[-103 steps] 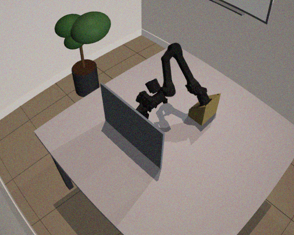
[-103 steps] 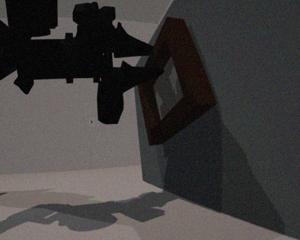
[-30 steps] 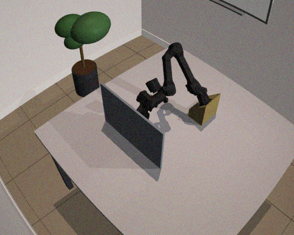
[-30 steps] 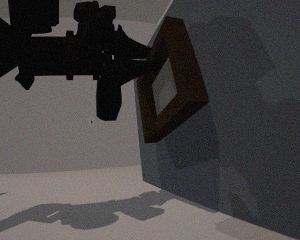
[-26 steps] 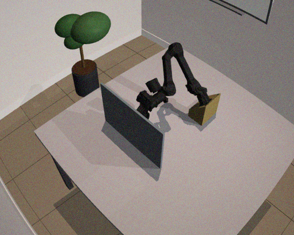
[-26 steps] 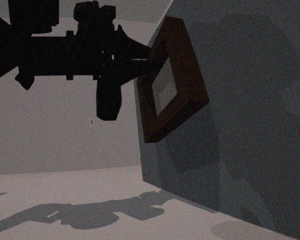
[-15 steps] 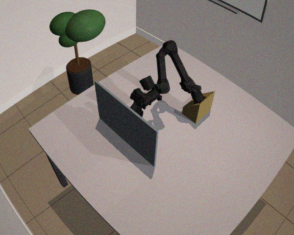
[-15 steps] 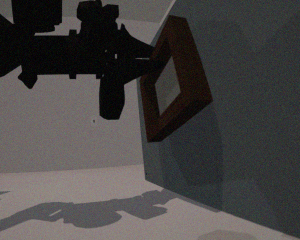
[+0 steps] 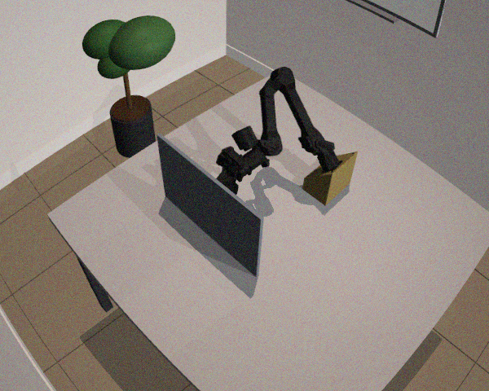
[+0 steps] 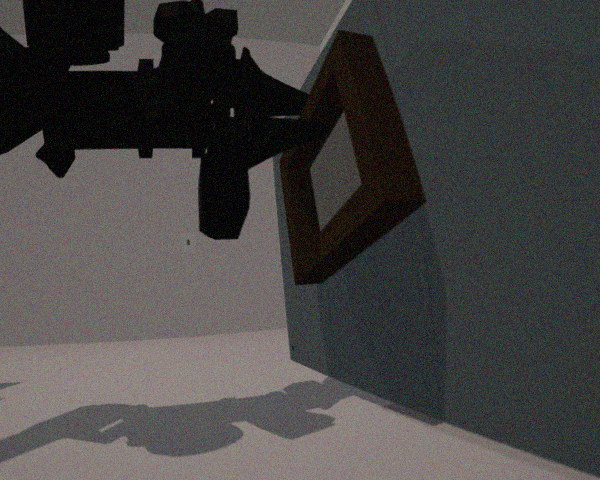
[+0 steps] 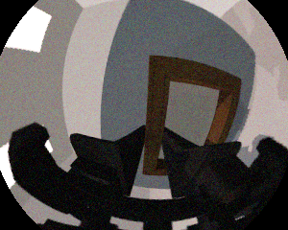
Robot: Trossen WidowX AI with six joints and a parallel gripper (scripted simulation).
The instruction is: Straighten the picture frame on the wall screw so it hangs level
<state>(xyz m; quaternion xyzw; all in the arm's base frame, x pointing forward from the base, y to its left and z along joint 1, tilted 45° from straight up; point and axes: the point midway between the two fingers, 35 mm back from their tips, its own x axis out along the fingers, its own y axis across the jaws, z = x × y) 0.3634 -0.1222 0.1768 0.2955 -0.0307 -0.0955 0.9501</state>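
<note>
The brown wooden picture frame lies 5 cm below my gripper tip and 1 cm to the right of it. From my gripper tip the other things lie so: dark grey wall panel: 7 cm below, 1 cm ahead.
</note>
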